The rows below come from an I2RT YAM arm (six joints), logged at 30 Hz.
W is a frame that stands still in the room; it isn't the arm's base.
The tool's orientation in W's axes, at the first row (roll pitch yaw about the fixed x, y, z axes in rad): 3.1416 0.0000 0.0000
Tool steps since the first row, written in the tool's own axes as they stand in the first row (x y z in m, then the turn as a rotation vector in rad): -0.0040 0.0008 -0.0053 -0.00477 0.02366 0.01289; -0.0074 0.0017 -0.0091 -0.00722 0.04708 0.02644; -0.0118 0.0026 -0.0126 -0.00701 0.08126 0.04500; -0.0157 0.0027 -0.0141 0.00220 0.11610 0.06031; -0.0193 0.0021 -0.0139 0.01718 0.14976 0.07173; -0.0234 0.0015 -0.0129 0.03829 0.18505 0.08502; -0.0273 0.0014 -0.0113 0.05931 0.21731 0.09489; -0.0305 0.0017 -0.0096 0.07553 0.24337 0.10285
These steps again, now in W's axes. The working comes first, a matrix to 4 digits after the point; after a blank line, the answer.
The tool's axes in the first row as the columns of a matrix, in W's axes (used below as rounded here):
1.0000 0.0000 0.0000
0.0000 -1.0000 0.0000
0.0000 0.0000 -1.0000

-0.0040 -0.0008 0.0053 -0.00477 -0.02366 -0.01289; -0.0074 -0.0017 0.0091 -0.00722 -0.04708 -0.02644; -0.0118 -0.0026 0.0126 -0.00701 -0.08126 -0.04500; -0.0157 -0.0027 0.0141 0.00220 -0.11610 -0.06031; -0.0193 -0.0021 0.0139 0.01718 -0.14976 -0.07173; -0.0234 -0.0015 0.0129 0.03829 -0.18505 -0.08502; -0.0273 -0.0014 0.0113 0.05931 -0.21731 -0.09489; -0.0305 -0.0017 0.0096 0.07553 -0.24337 -0.10285
